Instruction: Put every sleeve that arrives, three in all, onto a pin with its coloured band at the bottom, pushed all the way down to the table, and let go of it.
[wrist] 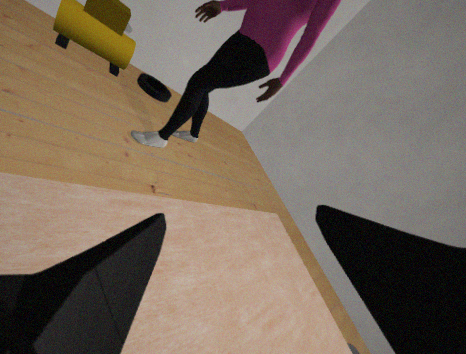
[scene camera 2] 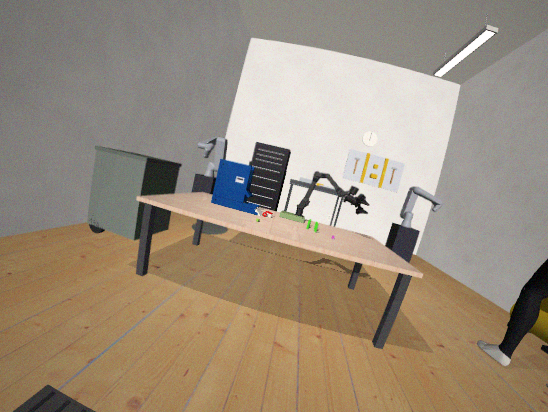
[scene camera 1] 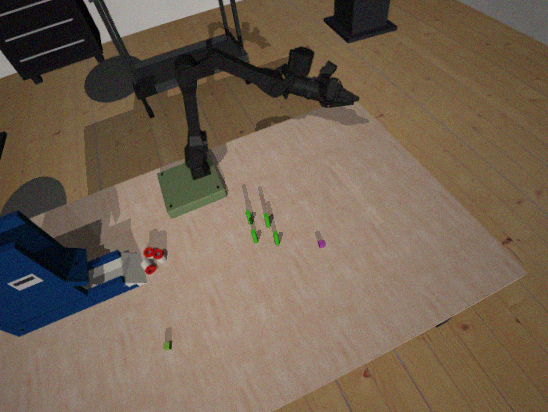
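Note:
Three white sleeves with red ends are close together at the chute mouth: one sleeve (scene camera 1: pixel 149 249) shows its red end up, a second sleeve (scene camera 1: pixel 162 253) beside it does too, and a third sleeve (scene camera 1: pixel 153 270) has its red end toward the camera, its white side showing; whether it is tilted or lying I cannot tell. In scene camera 2 they are a small red and white cluster (scene camera 2: pixel 267 214). Four green pins (scene camera 1: pixel 249 217) (scene camera 1: pixel 267 220) (scene camera 1: pixel 254 236) (scene camera 1: pixel 276 238) stand bare. My gripper (scene camera 1: pixel 354 99) (scene camera 2: pixel 366 207) (wrist: pixel 241 216) is open and empty above the table's far right corner, well away from sleeves and pins.
A blue dispenser (scene camera 1: pixel 37 290) (scene camera 2: pixel 231 185) with a grey chute (scene camera 1: pixel 134 268) stands at the left. A purple cube (scene camera 1: pixel 321 243) (scene camera 2: pixel 333 237) lies right of the pins, a lime cube (scene camera 1: pixel 167 345) (scene camera 2: pixel 258 220) toward the front. A person (wrist: pixel 232 60) stands beyond the table.

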